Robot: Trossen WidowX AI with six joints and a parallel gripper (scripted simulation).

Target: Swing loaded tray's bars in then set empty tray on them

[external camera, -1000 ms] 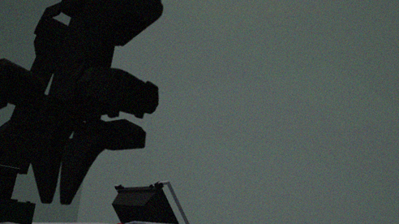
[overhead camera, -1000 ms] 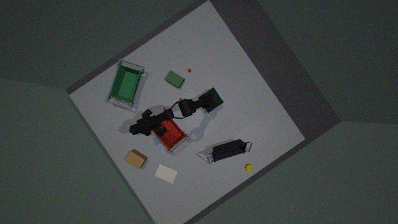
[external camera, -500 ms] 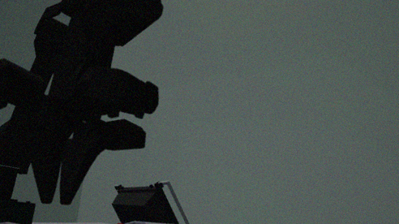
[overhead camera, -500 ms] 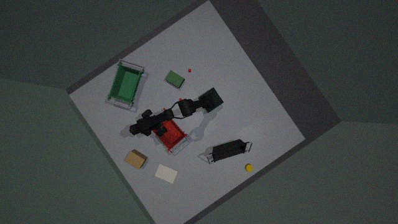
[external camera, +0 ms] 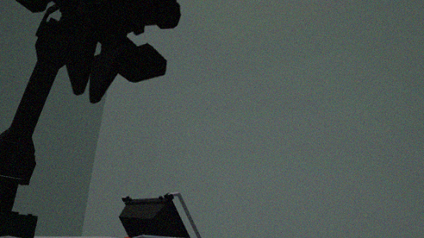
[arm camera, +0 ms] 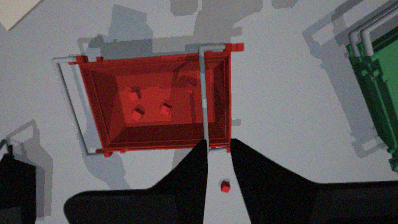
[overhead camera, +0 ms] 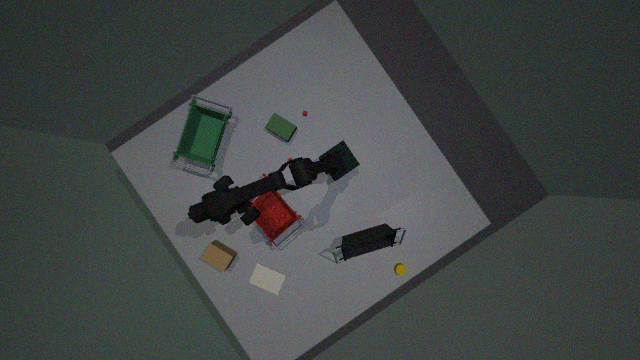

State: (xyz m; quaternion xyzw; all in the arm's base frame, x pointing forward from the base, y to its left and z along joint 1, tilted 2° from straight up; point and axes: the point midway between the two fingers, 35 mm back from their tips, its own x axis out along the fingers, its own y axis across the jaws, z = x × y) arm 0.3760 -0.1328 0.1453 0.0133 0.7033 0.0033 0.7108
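My gripper tip is 24 cm past the black tray, 50 cm to the right of it and 13 cm above it. Round my gripper tip: white slab (23 cm ahead, 32 cm to the left, 20 cm below); tan box (31 cm ahead, 9 cm to the left, 17 cm below); green block (30 cm behind, 17 cm to the right, 18 cm below).
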